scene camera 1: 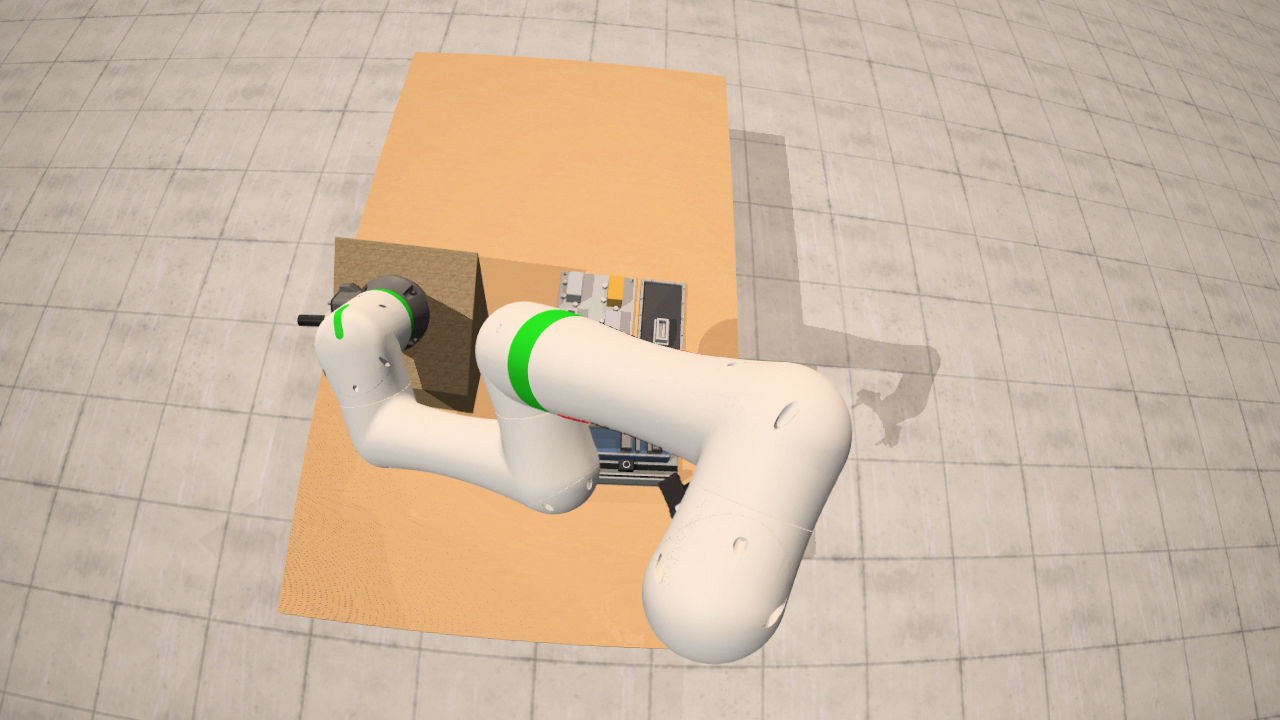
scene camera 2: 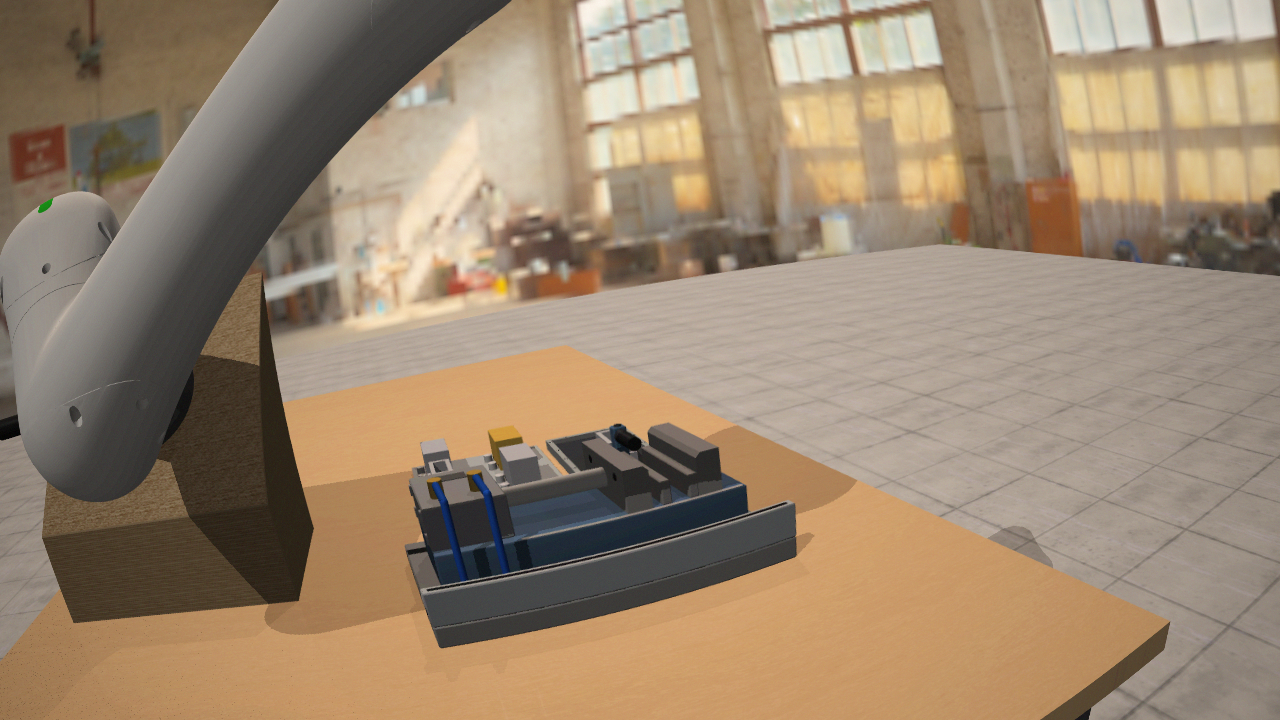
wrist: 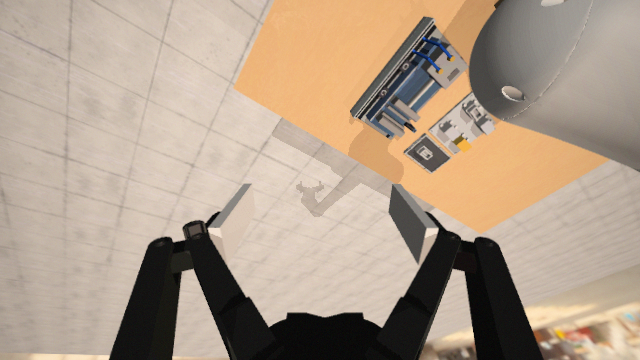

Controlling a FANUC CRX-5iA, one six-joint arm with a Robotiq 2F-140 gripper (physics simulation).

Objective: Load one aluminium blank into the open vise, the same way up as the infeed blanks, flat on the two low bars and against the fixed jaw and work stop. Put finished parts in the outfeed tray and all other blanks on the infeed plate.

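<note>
My gripper [wrist: 322, 198] is wide open and empty in the wrist view, high above the scene; in scene camera 1 the arm mostly hides it. The blue vise [scene camera 1: 626, 438] [scene camera 2: 581, 519] [wrist: 417, 92] stands on the table with its jaws apart; no blank can be made out between them. The infeed plate [wrist: 436, 129] holds grey blocks [scene camera 1: 575, 286] [scene camera 2: 518, 463], a hollow-topped grey piece [wrist: 475, 113] and an orange-yellow block [scene camera 1: 615, 290] [scene camera 2: 504, 437] [wrist: 464, 144]. The dark outfeed tray [scene camera 1: 662, 299] [wrist: 436, 161] holds one grey part with a pocket [scene camera 1: 661, 330] [wrist: 425, 152].
A long grey rail [scene camera 2: 608, 573] [wrist: 390, 70] runs along the vise's side. Two blue hoses [scene camera 2: 447, 528] rise at one end. A small black nozzle-like piece [scene camera 2: 626, 437] [wrist: 410, 127] is beside the jaws. The arm's brown pedestal [scene camera 1: 447, 358] [scene camera 2: 179, 555] stands at the side.
</note>
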